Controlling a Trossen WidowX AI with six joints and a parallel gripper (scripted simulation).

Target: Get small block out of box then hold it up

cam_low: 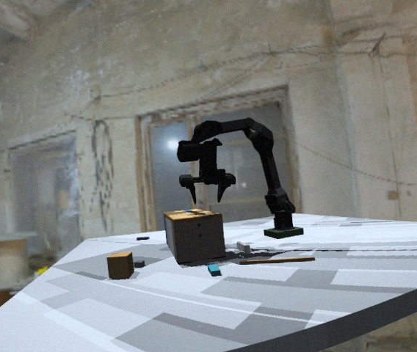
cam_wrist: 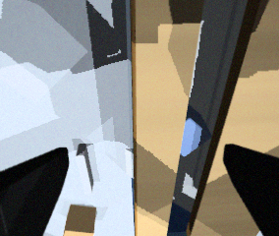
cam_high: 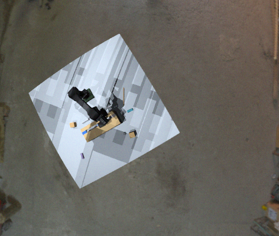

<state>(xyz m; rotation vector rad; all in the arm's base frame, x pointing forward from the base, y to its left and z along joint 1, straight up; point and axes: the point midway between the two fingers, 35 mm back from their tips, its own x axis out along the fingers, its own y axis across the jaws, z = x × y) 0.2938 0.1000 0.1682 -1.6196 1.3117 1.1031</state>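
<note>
Now: gripper tip 30 mm short of the box, 30 mm to the left of it and 100 mm above it. The rest, counted from my gripper tip: light blue block: 50 mm ahead, 40 mm to the right, 70 mm below; then thin wooden stick: 150 mm behind, 280 mm to the left, 160 mm below; then teal block: 10 mm ahead, 300 mm to the left, 150 mm below.
</note>
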